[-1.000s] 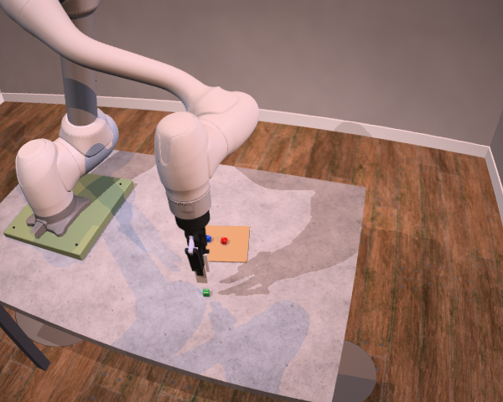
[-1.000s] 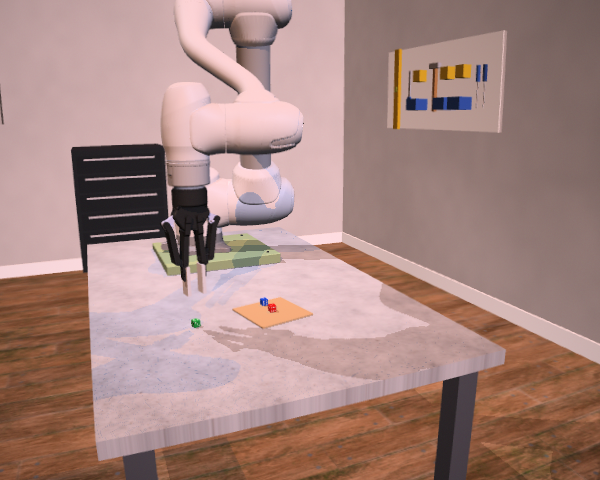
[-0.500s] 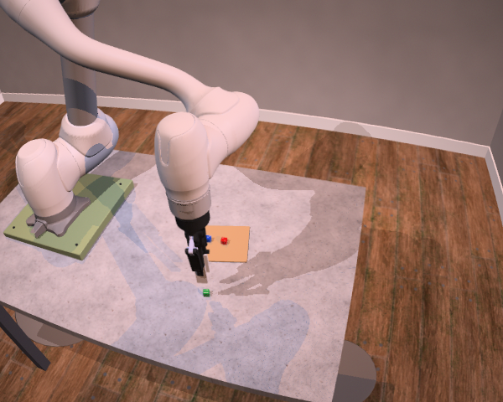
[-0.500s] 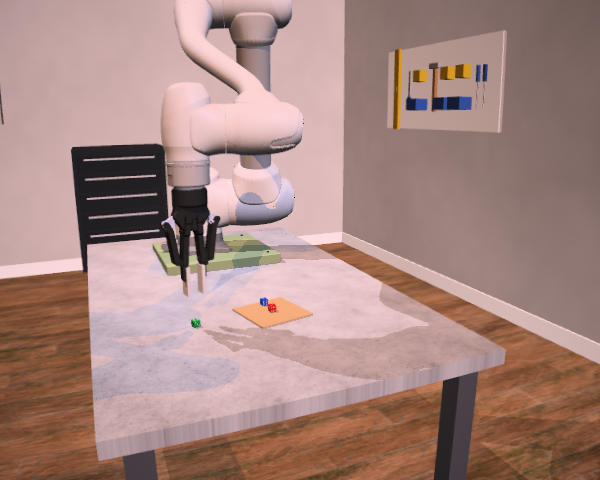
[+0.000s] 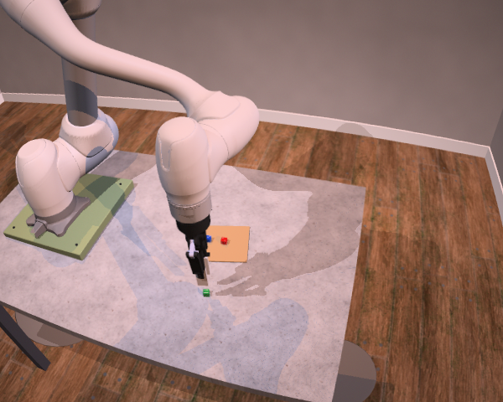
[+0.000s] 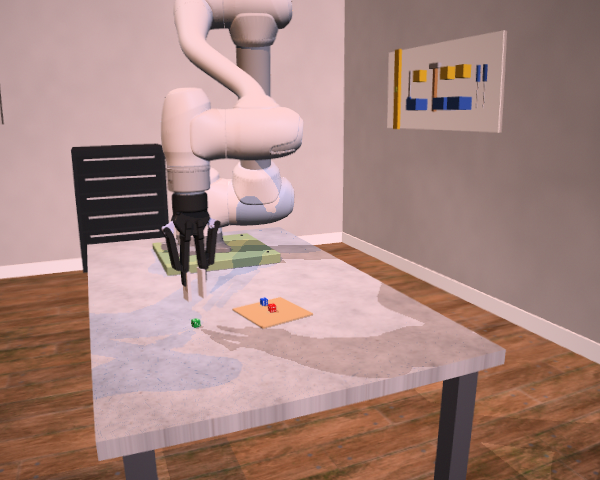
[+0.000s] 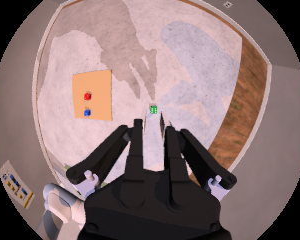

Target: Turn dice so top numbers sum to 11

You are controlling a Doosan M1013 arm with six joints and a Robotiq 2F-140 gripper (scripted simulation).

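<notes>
Now: the green die 9 cm below my hand. Round my hand: red die: 18 cm to the left, 9 cm below, 3 cm behind; then orange mat: 18 cm to the left, 10 cm below, 3 cm behind; then blue die: 18 cm to the left, 9 cm below, 7 cm behind.
</notes>
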